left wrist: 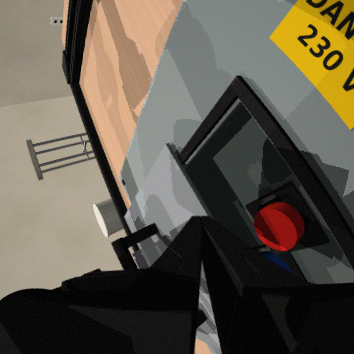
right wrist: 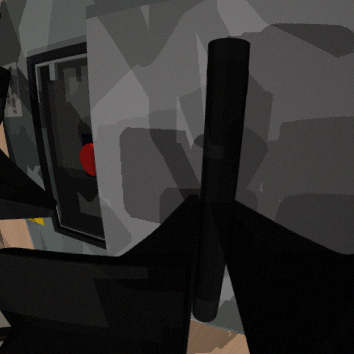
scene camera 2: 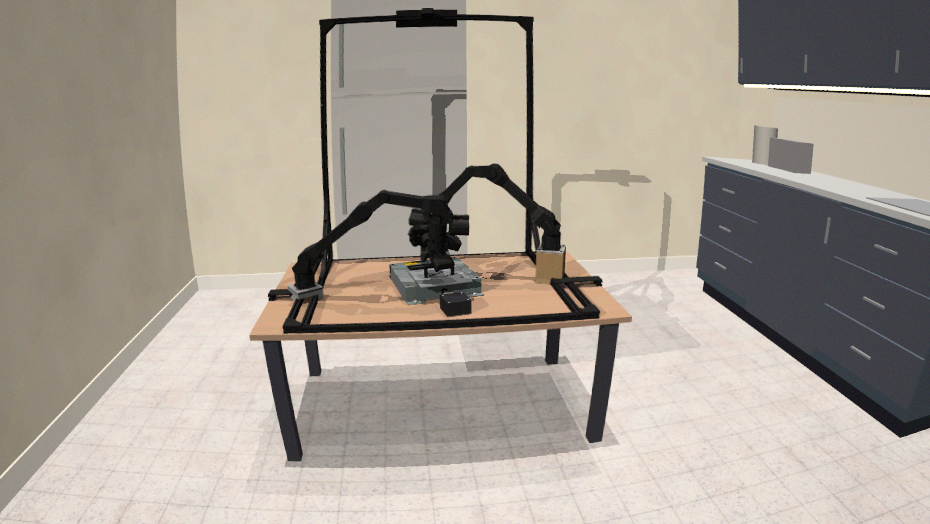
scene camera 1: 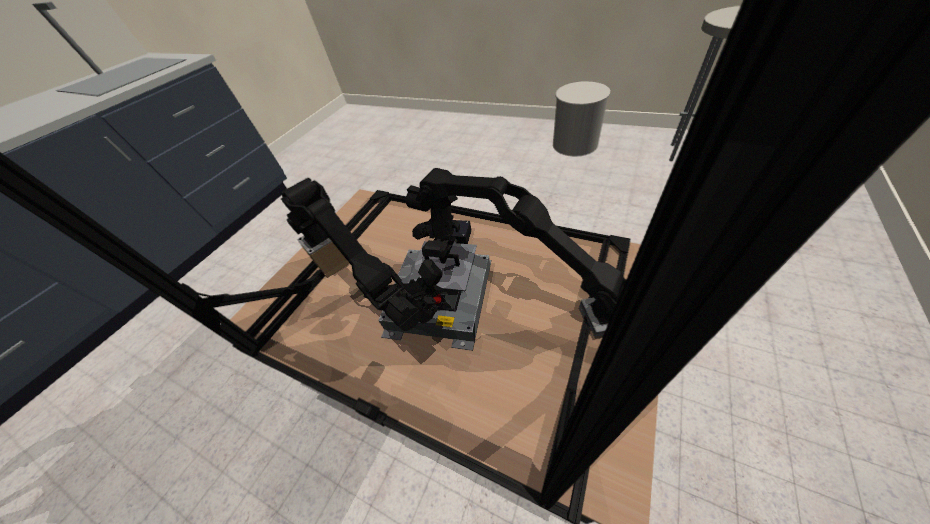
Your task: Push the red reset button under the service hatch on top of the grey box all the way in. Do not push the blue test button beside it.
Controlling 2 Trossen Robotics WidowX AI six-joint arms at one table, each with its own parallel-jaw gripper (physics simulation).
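The grey box (scene camera 1: 480, 305) (scene camera 2: 403, 284) (left wrist: 210, 45) stands mid-table. Its grey hatch cover (left wrist: 167, 185) (right wrist: 150, 95) lies beside an open, black-rimmed recess. The red button (scene camera 1: 437, 300) (left wrist: 279, 226) (right wrist: 88, 160) shows in the recess; the cover's edge hides part of it in the right wrist view. A sliver of the blue button (left wrist: 278, 260) shows beside it, mostly behind a left finger. My left gripper (left wrist: 199, 223) is shut and empty, its tips beside the red button in the picture; their height is unclear. My right gripper (right wrist: 206, 203) is shut on the cover's black bar handle (right wrist: 227, 100).
A yellow danger label (scene camera 1: 445, 321) (scene camera 2: 411, 264) (left wrist: 325, 62) lies on the box beside the recess. A small black box (scene camera 1: 462, 230) (scene camera 2: 455, 303) stands on the table (scene camera 2: 364, 312) close to the grey box. Black frame rails run along the table edges. Both arms meet closely above the box.
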